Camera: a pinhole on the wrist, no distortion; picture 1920 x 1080 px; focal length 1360.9 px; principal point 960.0 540.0 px. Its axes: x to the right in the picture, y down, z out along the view. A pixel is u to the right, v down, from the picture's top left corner.
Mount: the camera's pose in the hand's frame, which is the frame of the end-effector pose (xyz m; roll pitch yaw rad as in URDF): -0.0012 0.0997 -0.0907 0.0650 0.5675 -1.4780
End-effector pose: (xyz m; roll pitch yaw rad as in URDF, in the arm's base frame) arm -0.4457 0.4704 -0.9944 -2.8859 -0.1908 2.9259
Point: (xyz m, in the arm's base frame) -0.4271 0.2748 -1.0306
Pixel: 1622 199
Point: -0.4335 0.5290 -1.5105
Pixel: outside the picture
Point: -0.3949 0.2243 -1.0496
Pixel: 1615 47
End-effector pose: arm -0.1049 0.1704 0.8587 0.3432 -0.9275 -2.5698
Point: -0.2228 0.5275 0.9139
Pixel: 1439 492
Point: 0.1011 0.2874 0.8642
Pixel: outside the picture
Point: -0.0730 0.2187 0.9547
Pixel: 791 876
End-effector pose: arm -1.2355 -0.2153 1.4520 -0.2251 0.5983 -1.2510
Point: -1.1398 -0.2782 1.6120
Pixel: 498 524
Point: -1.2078 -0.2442 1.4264
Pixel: 1211 1046
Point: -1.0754 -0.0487 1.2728
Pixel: behind the camera
